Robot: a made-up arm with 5 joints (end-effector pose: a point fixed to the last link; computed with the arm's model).
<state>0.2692 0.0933 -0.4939 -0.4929 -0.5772</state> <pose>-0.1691 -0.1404 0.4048 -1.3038 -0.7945 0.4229</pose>
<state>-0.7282 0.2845 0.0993 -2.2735 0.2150</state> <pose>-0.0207 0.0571 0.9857 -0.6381 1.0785 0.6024</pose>
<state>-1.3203 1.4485 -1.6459 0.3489 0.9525</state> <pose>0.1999 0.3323 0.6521 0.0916 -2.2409 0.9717</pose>
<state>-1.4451 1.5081 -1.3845 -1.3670 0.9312</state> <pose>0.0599 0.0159 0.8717 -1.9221 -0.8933 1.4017</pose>
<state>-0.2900 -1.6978 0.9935 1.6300 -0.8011</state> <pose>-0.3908 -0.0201 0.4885 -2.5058 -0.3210 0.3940</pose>
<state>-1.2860 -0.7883 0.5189 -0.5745 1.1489</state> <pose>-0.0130 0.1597 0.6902 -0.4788 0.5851 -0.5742</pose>
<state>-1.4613 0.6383 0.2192 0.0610 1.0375</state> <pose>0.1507 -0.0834 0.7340 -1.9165 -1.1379 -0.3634</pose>
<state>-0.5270 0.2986 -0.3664 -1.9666 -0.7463</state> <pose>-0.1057 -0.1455 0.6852 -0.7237 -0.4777 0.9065</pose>
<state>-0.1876 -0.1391 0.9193 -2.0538 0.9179</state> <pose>0.2200 -0.0004 0.7528 0.3771 2.7670 0.1824</pose>
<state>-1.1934 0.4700 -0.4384 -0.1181 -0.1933</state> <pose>0.3675 -0.1430 0.7879 -1.7685 -2.3531 0.1223</pose>
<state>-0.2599 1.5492 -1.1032 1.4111 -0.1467</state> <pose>0.4124 0.4011 0.7526 0.1900 -2.7070 -1.1154</pose>
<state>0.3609 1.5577 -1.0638 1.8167 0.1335</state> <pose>0.4032 0.3368 0.6146 -0.1526 -2.0384 -1.4979</pose>
